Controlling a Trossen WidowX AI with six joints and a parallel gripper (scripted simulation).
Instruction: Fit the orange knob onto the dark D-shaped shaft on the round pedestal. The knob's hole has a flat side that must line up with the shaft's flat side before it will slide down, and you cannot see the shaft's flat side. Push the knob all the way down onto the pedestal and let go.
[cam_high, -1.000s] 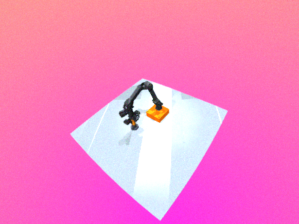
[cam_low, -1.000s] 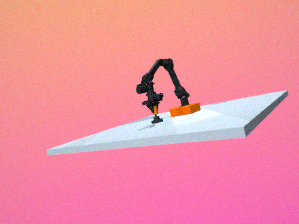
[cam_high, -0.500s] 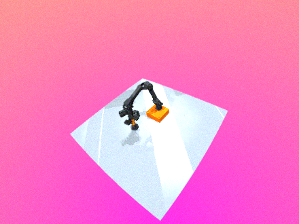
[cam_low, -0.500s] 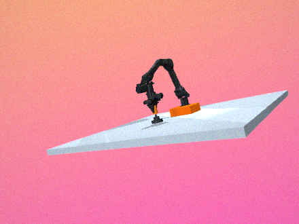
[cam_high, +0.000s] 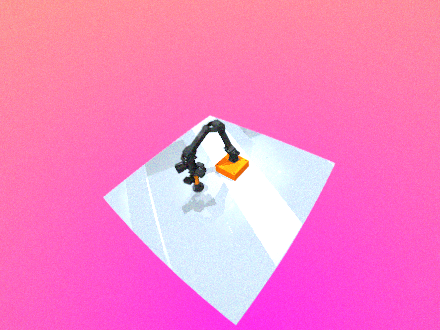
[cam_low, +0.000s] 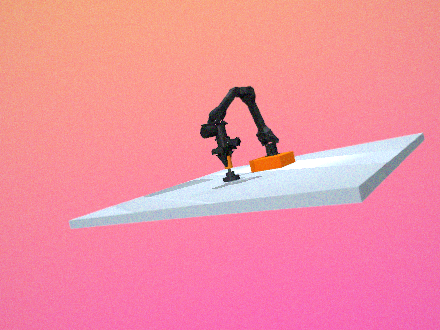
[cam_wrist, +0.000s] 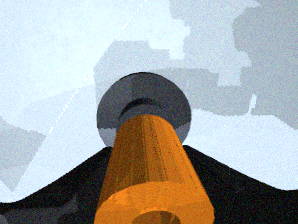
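The orange knob is 2 cm above my gripper tip. The rest, counted from my gripper tip: pedestal (4 cm below).
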